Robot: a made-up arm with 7 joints.
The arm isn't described. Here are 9 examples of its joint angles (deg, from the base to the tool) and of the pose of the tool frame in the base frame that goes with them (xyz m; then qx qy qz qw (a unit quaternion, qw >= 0)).
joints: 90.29 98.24 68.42 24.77 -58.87 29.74 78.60
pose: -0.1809 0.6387 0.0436 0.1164 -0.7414 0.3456 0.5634
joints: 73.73 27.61 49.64 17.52 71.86 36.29 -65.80
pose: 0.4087 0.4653 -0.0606 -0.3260 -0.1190 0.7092 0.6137
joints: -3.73 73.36 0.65 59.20 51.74 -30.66 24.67
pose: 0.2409 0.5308 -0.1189 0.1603 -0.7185 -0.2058 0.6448
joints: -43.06 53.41 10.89 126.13 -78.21 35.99 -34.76
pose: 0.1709 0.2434 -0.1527 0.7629 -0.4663 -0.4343 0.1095
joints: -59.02 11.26 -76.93 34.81 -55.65 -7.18 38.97
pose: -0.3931 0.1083 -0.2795 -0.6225 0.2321 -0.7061 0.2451
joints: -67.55 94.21 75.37 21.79 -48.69 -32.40 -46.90
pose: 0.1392 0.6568 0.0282 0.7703 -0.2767 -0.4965 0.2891
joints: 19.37 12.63 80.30 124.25 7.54 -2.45 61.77
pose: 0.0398 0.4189 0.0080 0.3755 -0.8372 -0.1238 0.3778
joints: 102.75 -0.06 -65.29 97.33 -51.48 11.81 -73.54
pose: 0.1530 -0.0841 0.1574 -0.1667 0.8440 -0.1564 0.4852
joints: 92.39 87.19 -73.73 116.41 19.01 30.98 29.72
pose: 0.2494 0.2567 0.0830 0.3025 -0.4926 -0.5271 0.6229
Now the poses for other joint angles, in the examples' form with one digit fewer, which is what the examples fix.
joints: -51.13 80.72 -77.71 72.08 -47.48 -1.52 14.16
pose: -0.209 0.439 -0.243 -0.333 0.296 -0.845 0.295
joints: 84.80 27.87 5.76 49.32 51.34 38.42 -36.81
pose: 0.370 0.387 0.185 -0.082 -0.662 0.418 0.617
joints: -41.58 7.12 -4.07 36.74 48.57 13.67 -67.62
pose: -0.170 0.220 -0.451 0.515 0.313 0.214 0.769
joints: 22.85 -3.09 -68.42 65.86 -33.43 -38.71 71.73
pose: 0.216 -0.087 -0.262 0.317 0.235 0.919 0.012
